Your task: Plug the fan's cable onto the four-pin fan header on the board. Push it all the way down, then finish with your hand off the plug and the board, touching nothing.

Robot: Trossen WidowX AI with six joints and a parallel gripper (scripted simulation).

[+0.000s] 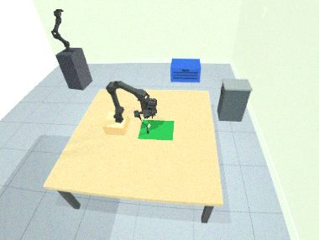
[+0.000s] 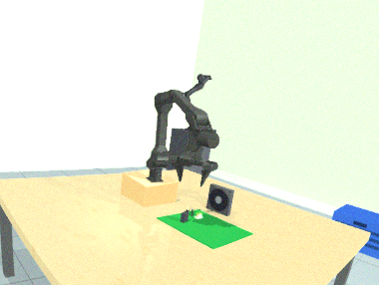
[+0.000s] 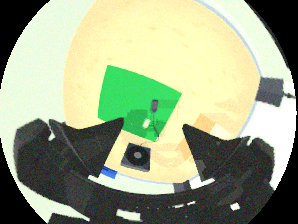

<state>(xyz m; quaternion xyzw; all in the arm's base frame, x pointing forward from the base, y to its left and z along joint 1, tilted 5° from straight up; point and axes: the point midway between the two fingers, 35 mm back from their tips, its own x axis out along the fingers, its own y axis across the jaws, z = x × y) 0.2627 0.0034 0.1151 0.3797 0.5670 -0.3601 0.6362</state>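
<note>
My gripper tip is now 14 cm above the dark plug and 1 cm past it. From my gripper tip the other things lie so: green board: 18 cm below, 6 cm to the left, 6 cm ahead; then black fan: 22 cm to the left, 10 cm below, 7 cm behind.
</note>
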